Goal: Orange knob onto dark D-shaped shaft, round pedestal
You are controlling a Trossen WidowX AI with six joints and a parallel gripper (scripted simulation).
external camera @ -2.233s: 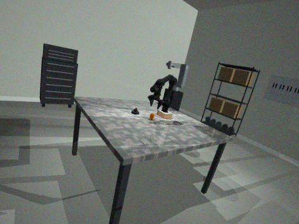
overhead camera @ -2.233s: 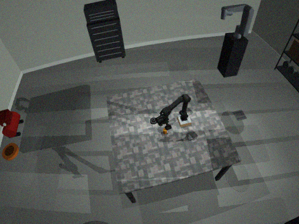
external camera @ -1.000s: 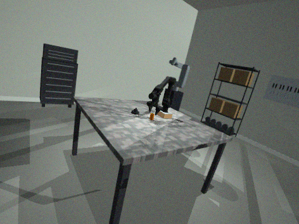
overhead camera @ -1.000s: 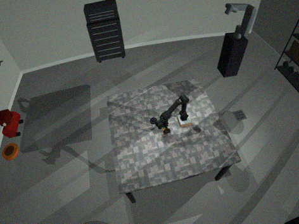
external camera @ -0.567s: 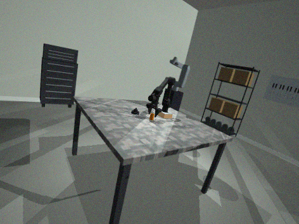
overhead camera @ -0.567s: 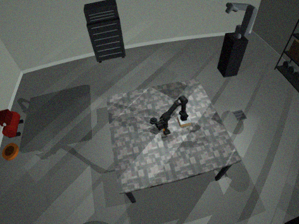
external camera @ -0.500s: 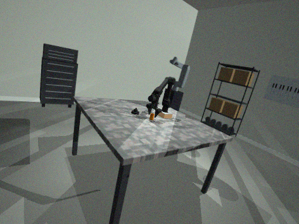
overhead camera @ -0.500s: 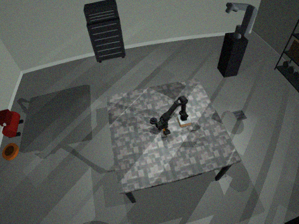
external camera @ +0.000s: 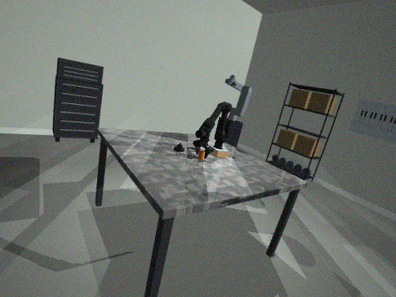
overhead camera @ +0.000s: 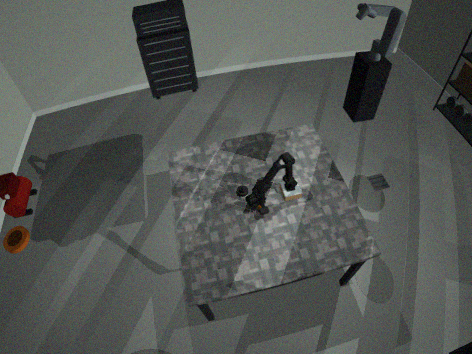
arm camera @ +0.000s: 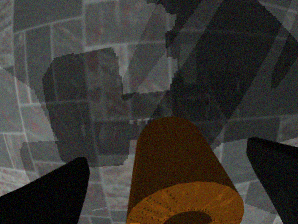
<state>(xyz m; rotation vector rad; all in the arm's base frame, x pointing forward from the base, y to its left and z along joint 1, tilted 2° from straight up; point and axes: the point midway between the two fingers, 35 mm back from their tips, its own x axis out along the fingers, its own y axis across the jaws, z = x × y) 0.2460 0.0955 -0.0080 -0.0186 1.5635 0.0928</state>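
Right now my gripper tip is 18 cm to the left of the pedestal, 9 cm short of it and 2 cm below it. Round my gripper tip: orange knob (2 cm above).
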